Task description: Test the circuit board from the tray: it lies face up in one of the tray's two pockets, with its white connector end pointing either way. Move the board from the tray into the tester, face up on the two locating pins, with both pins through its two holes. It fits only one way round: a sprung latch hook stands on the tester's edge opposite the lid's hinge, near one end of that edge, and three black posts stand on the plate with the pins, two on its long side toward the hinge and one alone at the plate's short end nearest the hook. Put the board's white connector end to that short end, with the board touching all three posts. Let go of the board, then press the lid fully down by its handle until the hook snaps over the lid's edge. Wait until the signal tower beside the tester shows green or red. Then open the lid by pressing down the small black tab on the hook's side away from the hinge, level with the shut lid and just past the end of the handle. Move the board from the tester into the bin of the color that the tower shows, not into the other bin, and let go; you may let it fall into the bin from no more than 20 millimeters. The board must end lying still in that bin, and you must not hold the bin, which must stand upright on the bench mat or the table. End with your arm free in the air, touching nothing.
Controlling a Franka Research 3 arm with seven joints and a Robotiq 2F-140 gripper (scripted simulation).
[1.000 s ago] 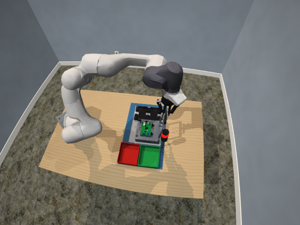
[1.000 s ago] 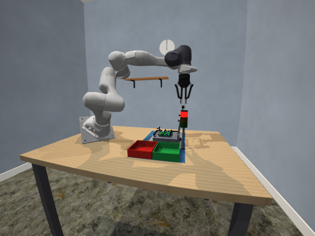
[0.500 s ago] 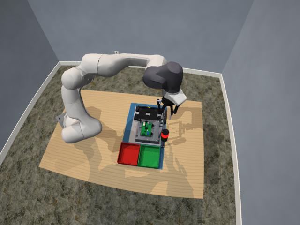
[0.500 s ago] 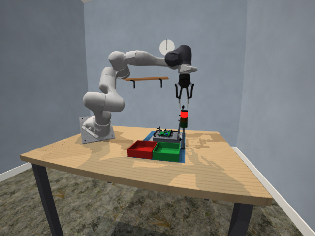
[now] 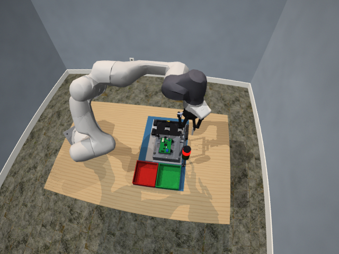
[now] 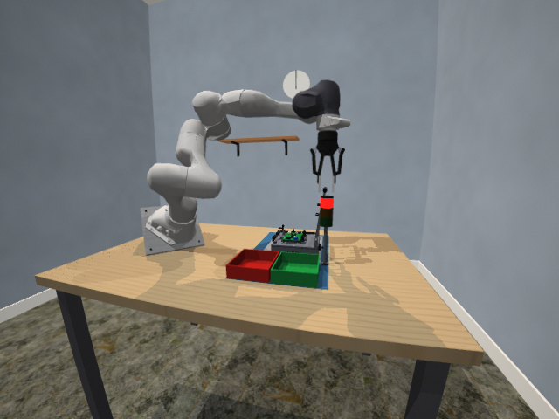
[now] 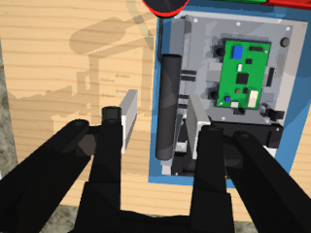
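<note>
My gripper is now 130 mm past the green circuit board, 30 mm to the right of it and 220 mm above it. From my hand the other things lie so: tester plate: 120 mm behind, 40 mm to the left, 220 mm below; clear lid: 20 mm behind, 110 mm below; green bin: 140 mm behind, 170 mm to the right, 280 mm below.
</note>
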